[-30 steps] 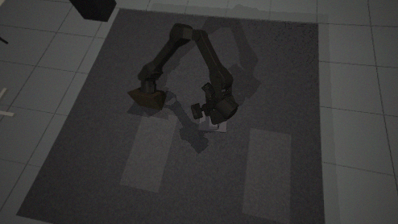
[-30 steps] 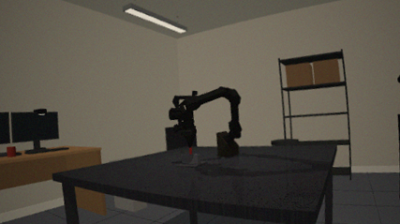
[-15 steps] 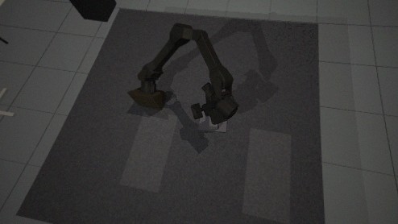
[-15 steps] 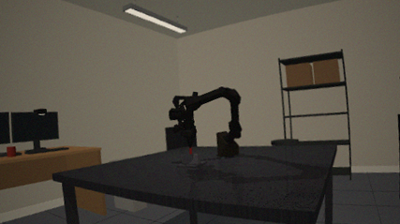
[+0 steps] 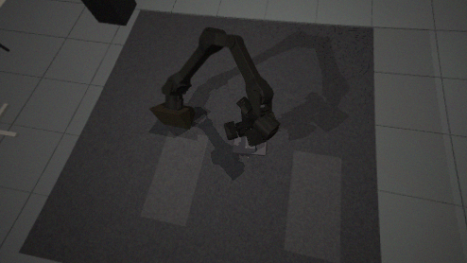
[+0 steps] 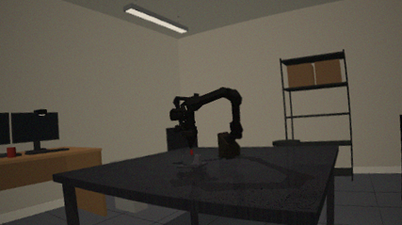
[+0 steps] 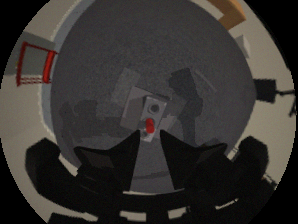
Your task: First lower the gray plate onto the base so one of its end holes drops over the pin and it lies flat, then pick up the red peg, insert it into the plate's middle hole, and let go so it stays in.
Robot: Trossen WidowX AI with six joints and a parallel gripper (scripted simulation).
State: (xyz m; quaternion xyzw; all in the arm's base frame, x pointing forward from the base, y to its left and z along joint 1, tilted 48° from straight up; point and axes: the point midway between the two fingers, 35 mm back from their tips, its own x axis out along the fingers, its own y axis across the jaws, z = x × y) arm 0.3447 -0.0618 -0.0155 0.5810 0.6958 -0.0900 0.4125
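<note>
Now: the red peg 5 cm below my gripper tip. Also, from my gripper tip: gray plate (5 cm below).
</note>
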